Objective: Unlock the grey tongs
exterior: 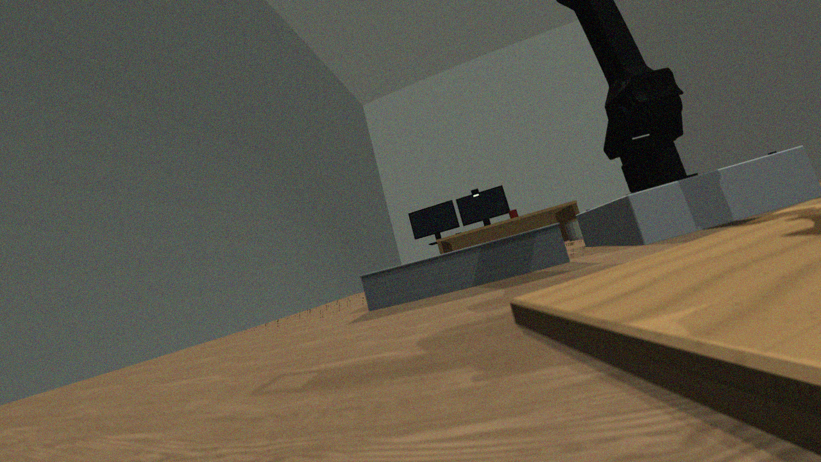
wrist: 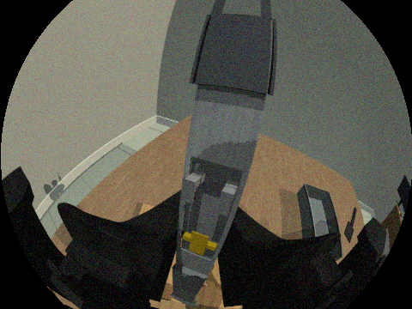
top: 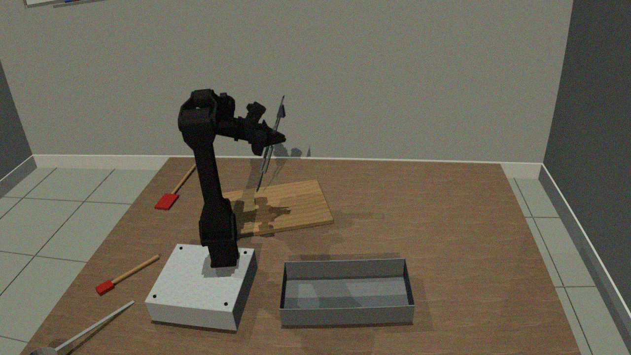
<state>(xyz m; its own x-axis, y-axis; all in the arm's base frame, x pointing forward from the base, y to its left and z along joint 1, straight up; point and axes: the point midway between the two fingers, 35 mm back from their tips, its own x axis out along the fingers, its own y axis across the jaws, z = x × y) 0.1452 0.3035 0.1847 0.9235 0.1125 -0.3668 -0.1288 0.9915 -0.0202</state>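
Now: gripper tip 40 mm past the yellow lock piece and 10 mm below it. Round my gripper tip: roasting tin: 420 mm to the right, 210 mm below, 120 mm ahead; wooden board: 230 mm below, 70 mm behind, 10 mm to the right.
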